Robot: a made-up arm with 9 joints.
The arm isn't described. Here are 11 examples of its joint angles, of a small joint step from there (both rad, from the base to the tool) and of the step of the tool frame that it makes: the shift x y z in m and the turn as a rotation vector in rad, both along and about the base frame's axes.
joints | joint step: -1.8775 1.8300 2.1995 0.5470 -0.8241 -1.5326 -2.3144 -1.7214 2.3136 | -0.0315 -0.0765 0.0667 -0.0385 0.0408 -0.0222 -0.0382 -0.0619 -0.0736
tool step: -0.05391 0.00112 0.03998 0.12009 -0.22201 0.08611
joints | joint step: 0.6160 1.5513 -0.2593 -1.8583 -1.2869 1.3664 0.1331 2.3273 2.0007 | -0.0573 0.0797 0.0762 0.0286 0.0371 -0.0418 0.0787 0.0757 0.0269
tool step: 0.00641 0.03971 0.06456 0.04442 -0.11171 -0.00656
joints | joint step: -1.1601 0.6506 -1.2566 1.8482 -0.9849 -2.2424 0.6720 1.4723 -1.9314 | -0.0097 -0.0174 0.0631 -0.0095 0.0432 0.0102 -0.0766 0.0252 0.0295
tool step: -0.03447 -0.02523 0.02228 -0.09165 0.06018 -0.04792
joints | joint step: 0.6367 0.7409 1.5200 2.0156 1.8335 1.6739 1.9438 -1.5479 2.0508 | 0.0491 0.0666 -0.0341 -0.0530 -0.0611 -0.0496 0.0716 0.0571 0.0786
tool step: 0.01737 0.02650 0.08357 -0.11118 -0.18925 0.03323
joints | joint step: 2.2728 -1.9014 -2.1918 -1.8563 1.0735 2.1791 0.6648 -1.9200 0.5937 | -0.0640 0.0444 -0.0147 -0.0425 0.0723 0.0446 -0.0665 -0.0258 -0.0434
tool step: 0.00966 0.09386 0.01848 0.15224 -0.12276 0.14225
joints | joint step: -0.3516 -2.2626 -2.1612 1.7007 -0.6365 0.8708 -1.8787 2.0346 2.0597 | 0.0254 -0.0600 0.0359 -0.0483 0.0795 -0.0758 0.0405 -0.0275 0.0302
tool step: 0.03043 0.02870 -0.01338 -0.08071 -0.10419 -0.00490
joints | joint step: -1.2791 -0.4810 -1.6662 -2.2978 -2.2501 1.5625 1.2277 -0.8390 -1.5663 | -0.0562 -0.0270 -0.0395 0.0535 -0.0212 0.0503 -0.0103 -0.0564 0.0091
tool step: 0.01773 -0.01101 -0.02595 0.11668 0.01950 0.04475
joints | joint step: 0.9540 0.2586 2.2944 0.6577 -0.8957 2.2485 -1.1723 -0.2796 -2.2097 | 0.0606 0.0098 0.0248 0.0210 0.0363 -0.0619 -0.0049 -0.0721 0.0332
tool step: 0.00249 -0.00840 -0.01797 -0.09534 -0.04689 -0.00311
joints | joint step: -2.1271 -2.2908 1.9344 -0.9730 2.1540 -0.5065 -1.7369 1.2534 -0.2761 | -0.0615 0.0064 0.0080 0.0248 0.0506 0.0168 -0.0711 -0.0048 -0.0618
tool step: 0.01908 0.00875 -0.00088 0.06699 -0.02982 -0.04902
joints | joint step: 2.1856 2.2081 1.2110 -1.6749 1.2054 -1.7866 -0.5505 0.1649 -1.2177 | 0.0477 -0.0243 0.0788 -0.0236 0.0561 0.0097 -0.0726 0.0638 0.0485
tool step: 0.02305 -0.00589 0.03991 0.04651 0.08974 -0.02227
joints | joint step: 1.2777 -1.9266 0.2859 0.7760 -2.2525 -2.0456 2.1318 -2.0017 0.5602 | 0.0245 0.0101 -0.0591 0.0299 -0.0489 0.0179 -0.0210 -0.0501 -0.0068
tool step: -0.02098 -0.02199 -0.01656 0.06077 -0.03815 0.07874
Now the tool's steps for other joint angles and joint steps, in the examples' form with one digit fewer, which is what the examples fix.
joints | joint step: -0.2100 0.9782 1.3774 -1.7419 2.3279 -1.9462 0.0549 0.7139 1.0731 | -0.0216 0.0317 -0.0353 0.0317 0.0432 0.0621 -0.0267 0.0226 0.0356
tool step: -0.0214 0.0218 0.0173 -0.0763 -0.0885 0.0266
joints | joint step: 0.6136 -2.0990 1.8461 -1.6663 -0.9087 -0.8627 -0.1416 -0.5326 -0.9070 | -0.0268 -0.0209 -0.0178 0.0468 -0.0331 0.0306 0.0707 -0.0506 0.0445
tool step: 0.0042 -0.0110 -0.0078 0.0578 -0.0948 0.1144
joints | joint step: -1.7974 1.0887 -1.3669 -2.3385 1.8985 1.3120 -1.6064 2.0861 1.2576 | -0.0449 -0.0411 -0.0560 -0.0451 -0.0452 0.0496 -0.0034 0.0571 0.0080
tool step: -0.0086 -0.0068 0.0069 -0.0500 -0.0025 -0.0372
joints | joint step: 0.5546 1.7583 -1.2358 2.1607 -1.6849 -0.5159 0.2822 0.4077 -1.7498 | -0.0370 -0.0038 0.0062 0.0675 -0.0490 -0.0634 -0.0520 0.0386 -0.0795
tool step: 0.0119 -0.0048 0.0460 0.1363 0.0072 -0.0207
